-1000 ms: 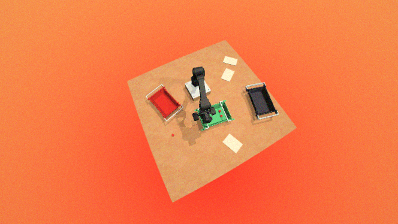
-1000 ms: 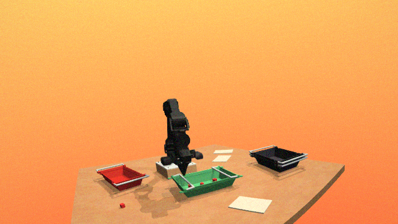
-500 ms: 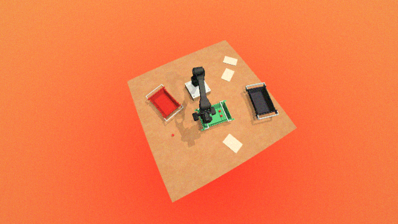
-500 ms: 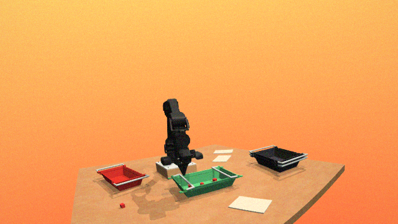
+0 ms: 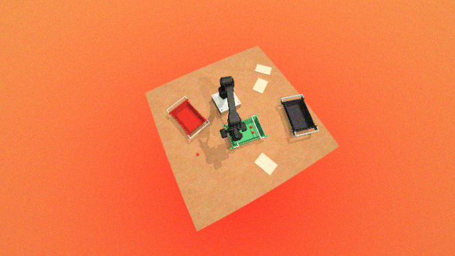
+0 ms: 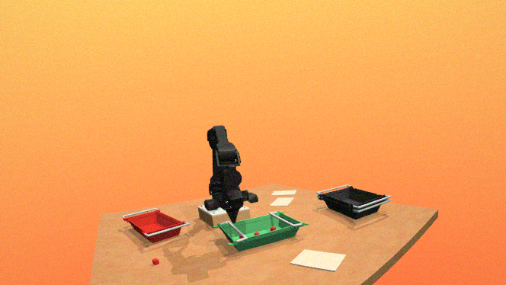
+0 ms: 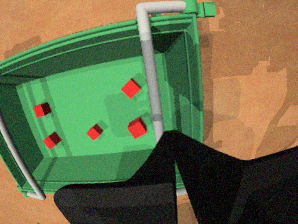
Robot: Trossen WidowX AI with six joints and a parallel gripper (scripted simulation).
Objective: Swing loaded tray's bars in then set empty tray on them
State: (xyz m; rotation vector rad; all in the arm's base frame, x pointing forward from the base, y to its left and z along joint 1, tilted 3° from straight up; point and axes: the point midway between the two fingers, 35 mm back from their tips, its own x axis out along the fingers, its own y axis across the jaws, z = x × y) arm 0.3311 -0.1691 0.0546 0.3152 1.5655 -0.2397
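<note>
My gripper tip is now 37 cm past the red tray, 19 cm to the left of it and 5 cm above it. From my gripper tip the other things lie so: red block: 31 cm to the right, 8 cm below, 7 cm behind.
</note>
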